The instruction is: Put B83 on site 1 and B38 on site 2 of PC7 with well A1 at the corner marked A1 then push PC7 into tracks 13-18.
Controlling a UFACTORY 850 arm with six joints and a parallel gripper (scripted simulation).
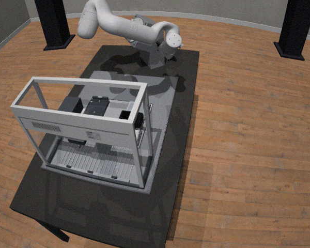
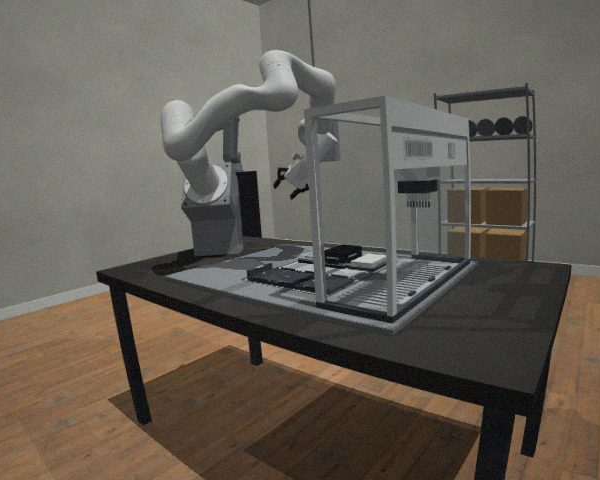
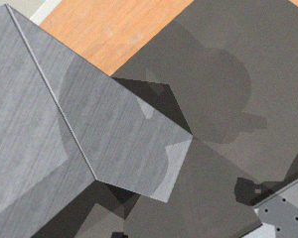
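Now: the white plate b38 26 cm ahead of my hand, 23 cm below it and 15 cm to the right of it. Also, from my hand: post: 59 cm to the right, 53 cm ahead; black deep-well block B83: 37 cm ahead, 22 cm below, 17 cm to the right; dark plate carrier PC7: 42 cm to the right, 35 cm ahead, 23 cm below.
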